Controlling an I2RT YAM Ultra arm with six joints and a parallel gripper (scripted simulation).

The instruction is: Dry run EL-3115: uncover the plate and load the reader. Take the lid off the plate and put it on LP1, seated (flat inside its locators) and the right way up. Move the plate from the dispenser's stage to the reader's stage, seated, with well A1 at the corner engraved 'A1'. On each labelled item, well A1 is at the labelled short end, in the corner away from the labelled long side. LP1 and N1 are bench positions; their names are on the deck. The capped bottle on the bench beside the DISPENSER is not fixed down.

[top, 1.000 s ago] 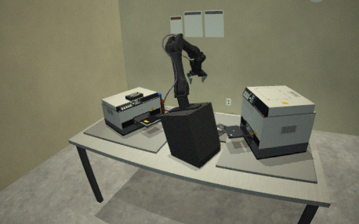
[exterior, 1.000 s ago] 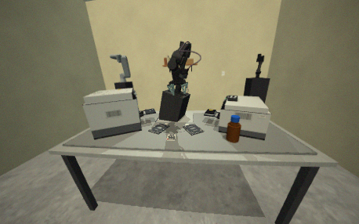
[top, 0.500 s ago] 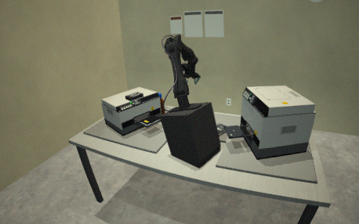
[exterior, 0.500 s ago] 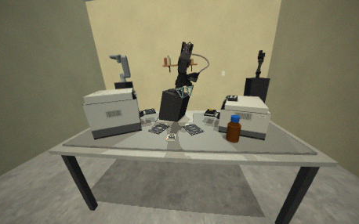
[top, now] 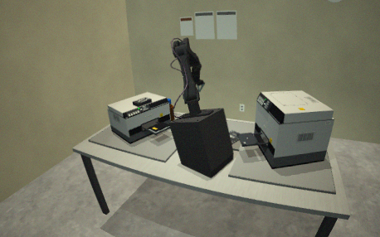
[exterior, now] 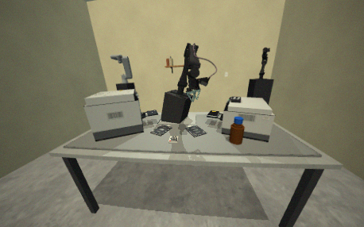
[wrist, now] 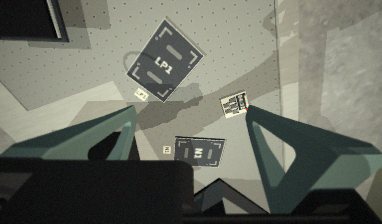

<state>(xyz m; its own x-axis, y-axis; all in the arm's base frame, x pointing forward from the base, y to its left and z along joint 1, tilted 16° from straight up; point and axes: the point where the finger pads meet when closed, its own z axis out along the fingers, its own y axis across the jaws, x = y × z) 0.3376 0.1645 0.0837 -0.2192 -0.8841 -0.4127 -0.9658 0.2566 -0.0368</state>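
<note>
The dark lid is 25 cm behind my hand, 16 cm to the left of it and 19 cm below it. Round my hand: brown capped bottle: 7 cm ahead, 30 cm to the left, 18 cm below; LP1 tag: 14 cm behind, 6 cm to the right, 29 cm below; pale well plate: 25 cm behind, 16 cm to the left, 20 cm below.
</note>
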